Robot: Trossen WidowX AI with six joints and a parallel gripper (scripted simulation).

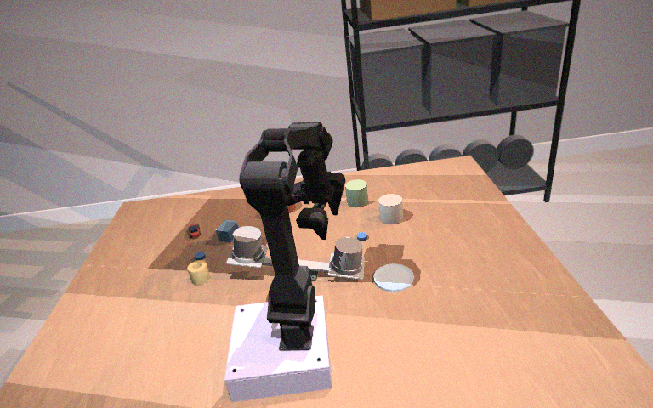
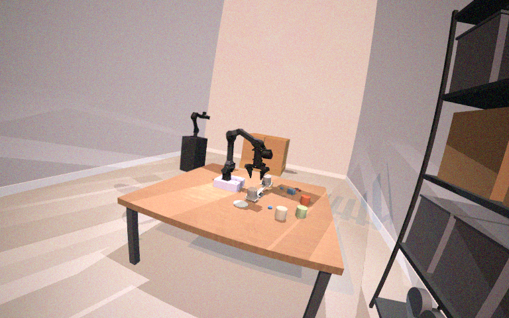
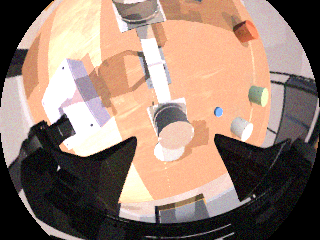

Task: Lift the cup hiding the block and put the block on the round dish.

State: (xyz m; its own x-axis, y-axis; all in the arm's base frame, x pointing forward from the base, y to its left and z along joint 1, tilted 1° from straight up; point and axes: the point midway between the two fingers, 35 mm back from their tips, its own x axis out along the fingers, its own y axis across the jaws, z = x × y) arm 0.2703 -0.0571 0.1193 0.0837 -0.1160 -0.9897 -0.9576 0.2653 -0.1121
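My gripper tip is now 3 cm to the left of the teal block and 11 cm above it. Round my gripper tip: round dish (2 cm behind, 15 cm to the right, 15 cm below); then beige cylinder (26 cm ahead, 14 cm to the right, 12 cm below); then green cylinder (36 cm ahead, 4 cm to the right, 12 cm below).
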